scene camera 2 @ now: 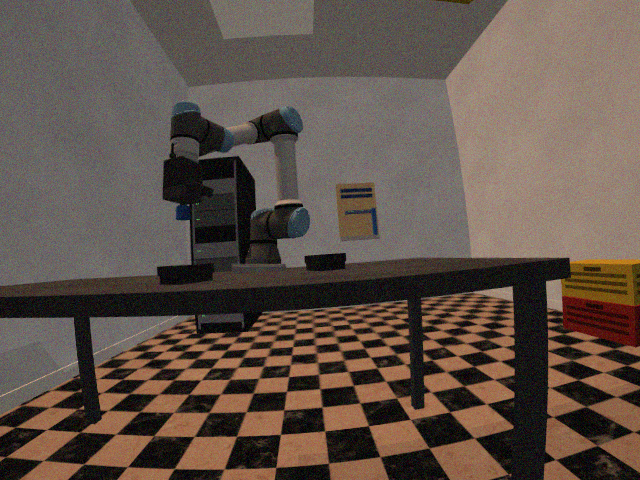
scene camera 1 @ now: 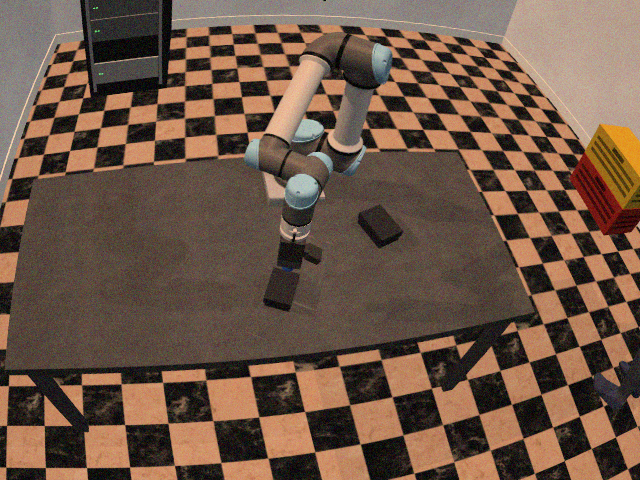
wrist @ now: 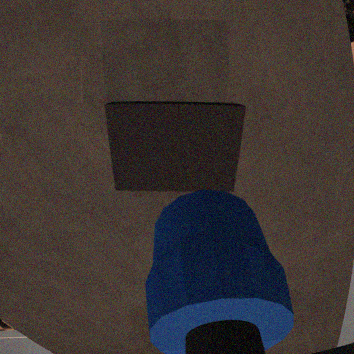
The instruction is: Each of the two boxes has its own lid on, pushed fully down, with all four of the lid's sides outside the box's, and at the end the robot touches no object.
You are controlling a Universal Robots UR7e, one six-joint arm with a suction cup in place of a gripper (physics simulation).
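Places are measured from the arm's base along level axes (x ahead, y left, z up), in millimetres.
Pixels of known places: end effector, tool point: [scene camera 2: 183, 219] [wrist: 205, 234]; arm's base, origin of the base link: [scene camera 2: 263, 264].
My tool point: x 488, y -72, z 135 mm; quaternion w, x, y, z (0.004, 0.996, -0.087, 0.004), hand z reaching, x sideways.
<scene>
Ahead of a thing's pixels: the offset from my tool point to its top centre. Level surfaces: height alone.
One dark lid @(14 mm back, 5 mm right, 117 mm down) [scene camera 1: 282, 286] [scene camera 2: 185, 269] [wrist: 175, 147] lies flat on its dark box @(14 mm back, 5 mm right, 119 mm down) [scene camera 2: 186, 280] near the middle of the table. The second dark lid @(261 mm back, 341 mm left, 112 mm down) [scene camera 1: 378, 221] [scene camera 2: 325, 256] lies level on the other box @(262 mm back, 341 mm left, 114 mm down) [scene camera 2: 325, 266], farther back and to the right in scene camera 1. The lids look slightly wider than the boxes, but dark colour and noise hide how far down each one sits. My gripper, a blue suction cup [scene camera 1: 287, 268] [scene camera 2: 183, 212] [wrist: 207, 220], hangs well above the nearer lid, apart from it, with nothing on it.
The dark table @(162 mm down) [scene camera 1: 129, 268] [scene camera 2: 361, 276] carries both boxes and the arm's pale base plate [scene camera 1: 275, 192] [scene camera 2: 258, 266]. A server rack [scene camera 1: 166, 51] stands behind the table. Yellow and red crates [scene camera 1: 604, 180] [scene camera 2: 599, 304] stand on the floor at the right.
</scene>
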